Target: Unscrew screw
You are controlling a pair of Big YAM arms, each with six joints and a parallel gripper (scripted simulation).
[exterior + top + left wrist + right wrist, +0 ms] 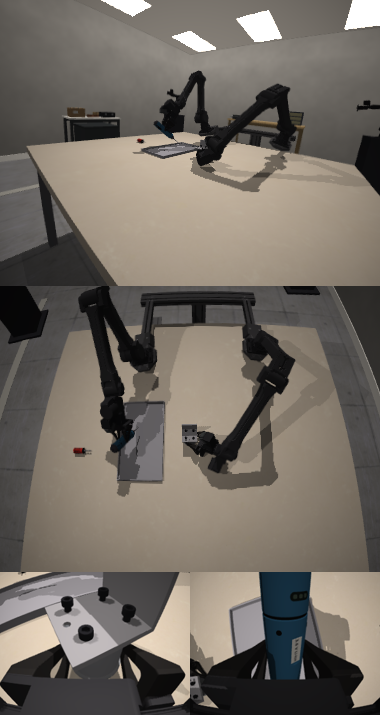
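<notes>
Now: left hand 10 mm below the joint module. Also, from my left hand: grey bracket: 50 mm above; then flat grey tray: 240 mm to the right, 30 mm behind, 20 mm below; then red-handled tool: 550 mm to the right, 10 mm below.
</notes>
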